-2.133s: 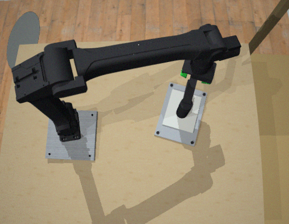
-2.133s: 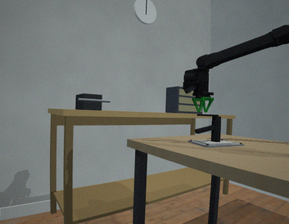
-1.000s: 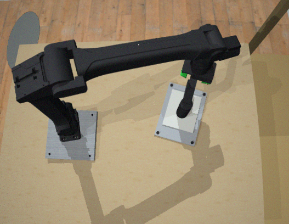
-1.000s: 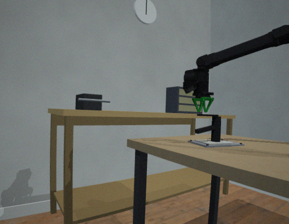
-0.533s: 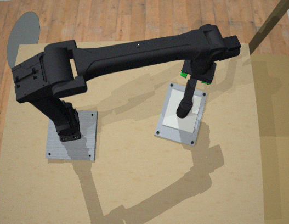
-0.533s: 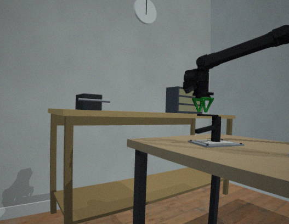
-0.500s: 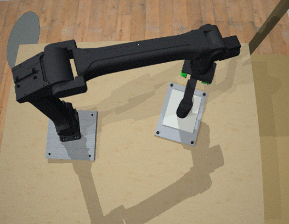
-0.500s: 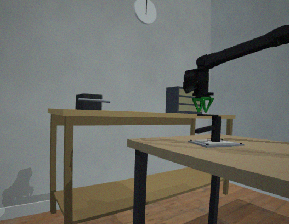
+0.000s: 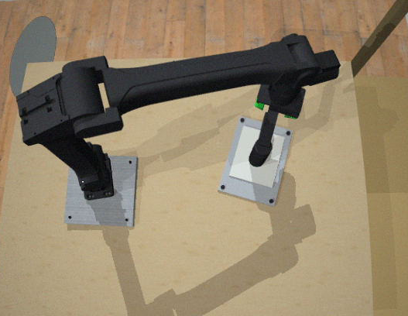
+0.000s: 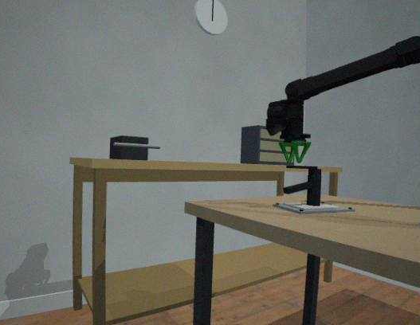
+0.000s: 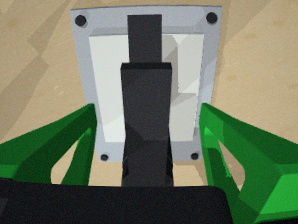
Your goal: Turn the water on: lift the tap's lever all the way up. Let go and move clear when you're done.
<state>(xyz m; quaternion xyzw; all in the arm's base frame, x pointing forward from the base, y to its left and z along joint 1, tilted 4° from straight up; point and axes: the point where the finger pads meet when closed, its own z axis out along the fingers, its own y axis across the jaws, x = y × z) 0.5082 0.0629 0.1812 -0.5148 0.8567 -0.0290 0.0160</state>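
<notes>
The lever is 2 cm behind my hand, 3 cm to the right of it and 2 cm below it.
</notes>
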